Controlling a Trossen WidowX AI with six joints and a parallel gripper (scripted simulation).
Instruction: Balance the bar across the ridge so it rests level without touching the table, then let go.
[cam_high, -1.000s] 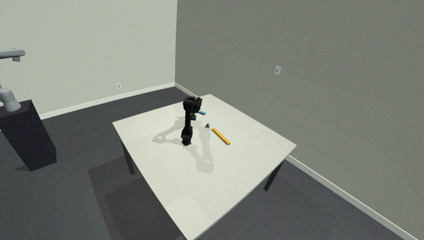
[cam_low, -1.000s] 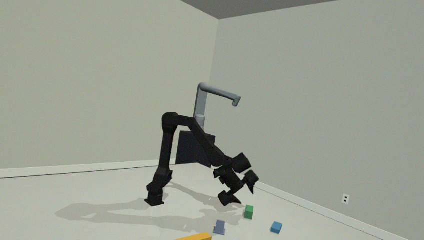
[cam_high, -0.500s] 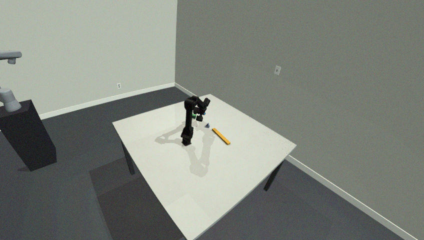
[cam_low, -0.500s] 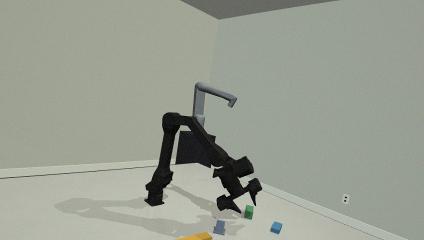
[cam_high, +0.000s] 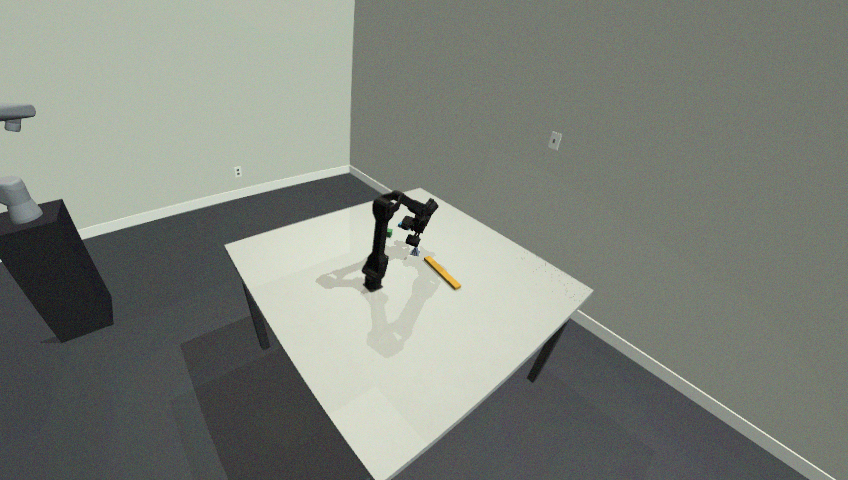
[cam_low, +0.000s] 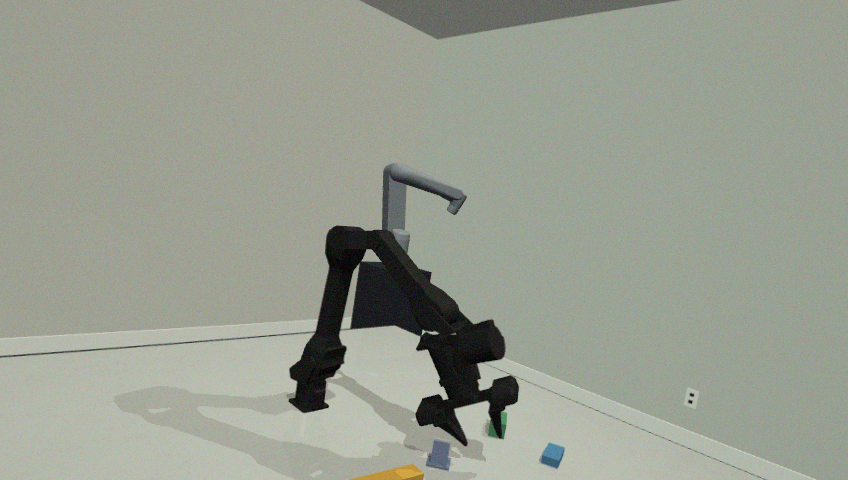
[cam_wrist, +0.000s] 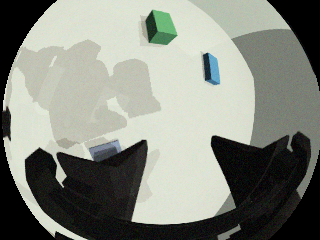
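Now: gripper tip 24 cm to the left of the orange bar, 5 cm past it and 4 cm above it. Round my gripper tip: blue cube 16 cm to the left, 6 cm ahead, 4 cm below; green cube 16 cm to the left, 8 cm behind, 4 cm below.
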